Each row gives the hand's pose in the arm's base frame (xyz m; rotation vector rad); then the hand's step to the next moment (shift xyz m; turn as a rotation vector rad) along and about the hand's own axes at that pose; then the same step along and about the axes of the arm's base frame.
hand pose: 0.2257 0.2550 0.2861 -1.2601 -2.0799 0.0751
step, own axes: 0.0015 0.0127 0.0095 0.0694 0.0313 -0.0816
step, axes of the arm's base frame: 0.0037 0.0106 -0.0113 0.0515 0.0482 0.0865
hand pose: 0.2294 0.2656 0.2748 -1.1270 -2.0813 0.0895
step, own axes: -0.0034 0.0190 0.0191 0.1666 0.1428 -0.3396
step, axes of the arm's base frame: 0.0019 0.0143 -0.0230 0.2630 0.1174 0.2838
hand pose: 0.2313 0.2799 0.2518 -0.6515 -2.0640 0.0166
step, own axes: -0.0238 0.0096 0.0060 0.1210 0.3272 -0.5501
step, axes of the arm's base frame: 0.0094 -0.0011 -0.0246 0.5306 0.2049 0.3175
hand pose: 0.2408 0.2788 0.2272 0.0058 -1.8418 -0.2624
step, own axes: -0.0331 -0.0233 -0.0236 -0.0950 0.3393 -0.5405
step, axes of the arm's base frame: 0.0288 -0.0223 -0.0295 0.5848 0.2484 0.1124
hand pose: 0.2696 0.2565 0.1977 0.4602 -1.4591 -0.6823
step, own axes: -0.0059 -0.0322 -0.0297 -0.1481 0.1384 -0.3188
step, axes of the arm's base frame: 0.0250 -0.0232 -0.0281 0.3381 0.1629 -0.0431
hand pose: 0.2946 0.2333 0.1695 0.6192 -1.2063 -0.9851
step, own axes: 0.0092 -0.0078 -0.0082 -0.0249 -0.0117 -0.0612
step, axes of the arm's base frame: 0.0060 -0.0125 -0.0044 0.0539 0.0103 -0.0386
